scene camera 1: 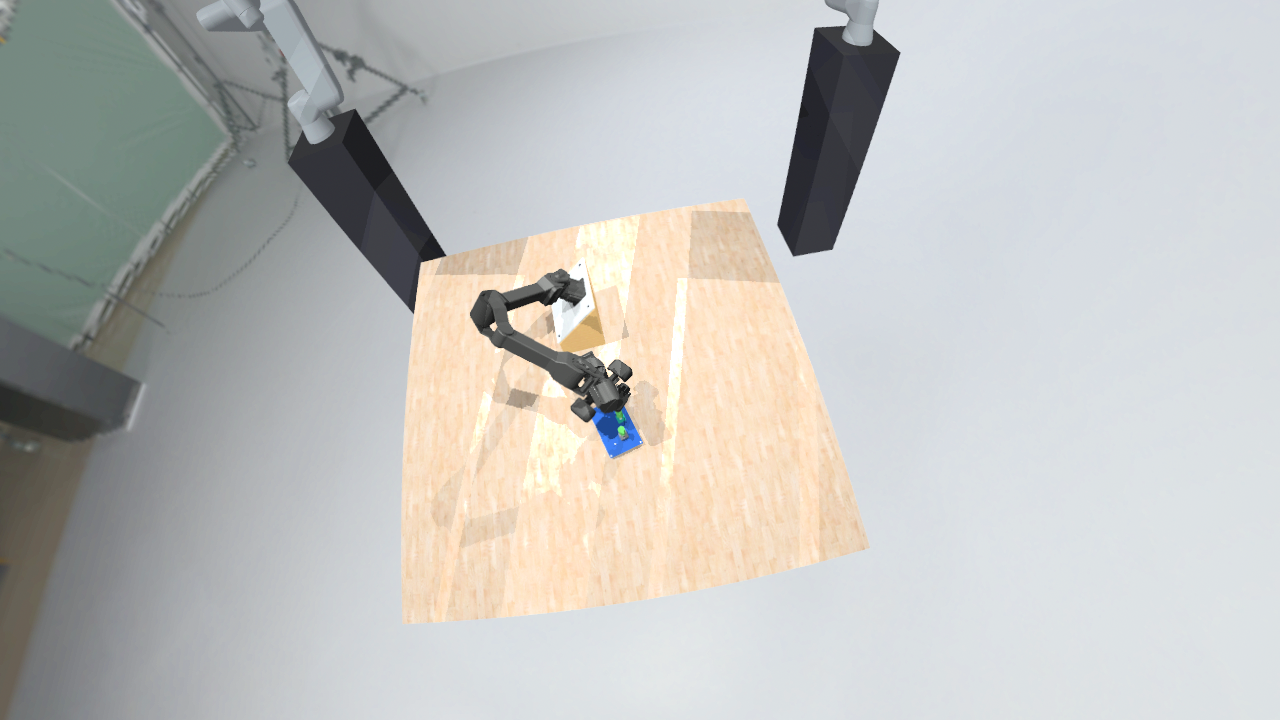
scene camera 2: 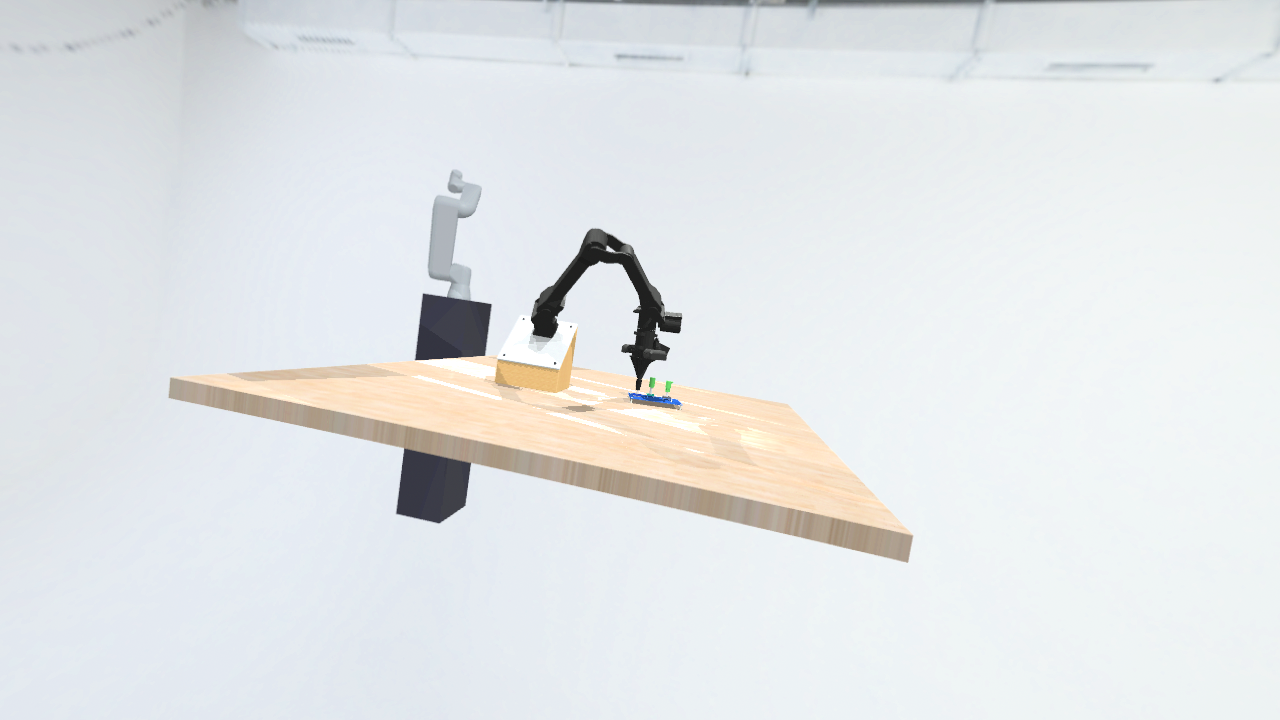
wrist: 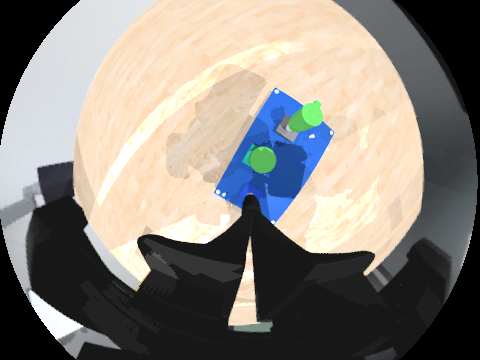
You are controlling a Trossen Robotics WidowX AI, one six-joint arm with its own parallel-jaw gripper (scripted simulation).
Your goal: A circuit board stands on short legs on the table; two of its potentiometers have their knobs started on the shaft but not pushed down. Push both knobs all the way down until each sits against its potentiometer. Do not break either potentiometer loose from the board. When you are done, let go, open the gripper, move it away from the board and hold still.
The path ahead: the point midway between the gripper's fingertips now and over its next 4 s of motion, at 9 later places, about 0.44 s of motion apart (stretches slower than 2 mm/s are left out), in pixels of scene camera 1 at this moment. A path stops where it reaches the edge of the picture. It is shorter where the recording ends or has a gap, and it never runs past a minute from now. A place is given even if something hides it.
My gripper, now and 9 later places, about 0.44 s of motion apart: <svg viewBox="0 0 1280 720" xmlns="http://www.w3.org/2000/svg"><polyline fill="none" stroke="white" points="606,402 607,403 607,403 607,404 607,403 606,401 610,404 616,417 619,425 620,426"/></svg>
